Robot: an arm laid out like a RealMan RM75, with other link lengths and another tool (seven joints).
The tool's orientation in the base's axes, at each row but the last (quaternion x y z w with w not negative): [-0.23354 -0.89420 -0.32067 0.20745]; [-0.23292 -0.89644 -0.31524 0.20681]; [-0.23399 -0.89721 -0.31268 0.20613]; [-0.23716 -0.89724 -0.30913 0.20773]
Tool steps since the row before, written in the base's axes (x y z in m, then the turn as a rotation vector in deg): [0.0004 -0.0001 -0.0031 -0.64 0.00 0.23]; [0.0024 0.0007 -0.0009 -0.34 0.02 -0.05]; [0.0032 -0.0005 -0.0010 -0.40 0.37 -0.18]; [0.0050 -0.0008 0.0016 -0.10 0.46 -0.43]
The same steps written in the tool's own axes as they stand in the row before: [-0.0020 -0.0013 0.0020 0.63 -0.24 -0.02]; [-0.0022 0.0014 0.0006 0.25 -0.20 0.13]; [-0.0032 0.0009 -0.0003 0.34 -0.05 0.46]; [-0.0034 0.0029 -0.0028 -0.01 0.07 0.63]
